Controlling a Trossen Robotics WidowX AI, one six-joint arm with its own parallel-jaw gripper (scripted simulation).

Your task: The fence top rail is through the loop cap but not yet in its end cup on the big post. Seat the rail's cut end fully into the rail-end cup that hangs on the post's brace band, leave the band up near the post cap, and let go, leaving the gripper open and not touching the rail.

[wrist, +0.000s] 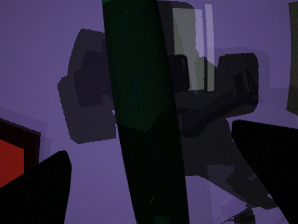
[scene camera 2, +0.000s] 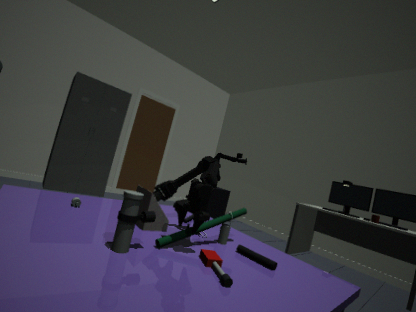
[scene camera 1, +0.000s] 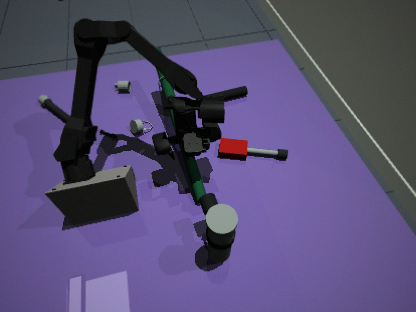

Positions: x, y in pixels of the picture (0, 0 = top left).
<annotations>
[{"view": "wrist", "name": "gripper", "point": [153, 145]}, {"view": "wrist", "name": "rail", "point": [142, 89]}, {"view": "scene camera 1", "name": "gripper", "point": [188, 154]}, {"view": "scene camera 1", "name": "rail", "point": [193, 172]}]
</annotations>
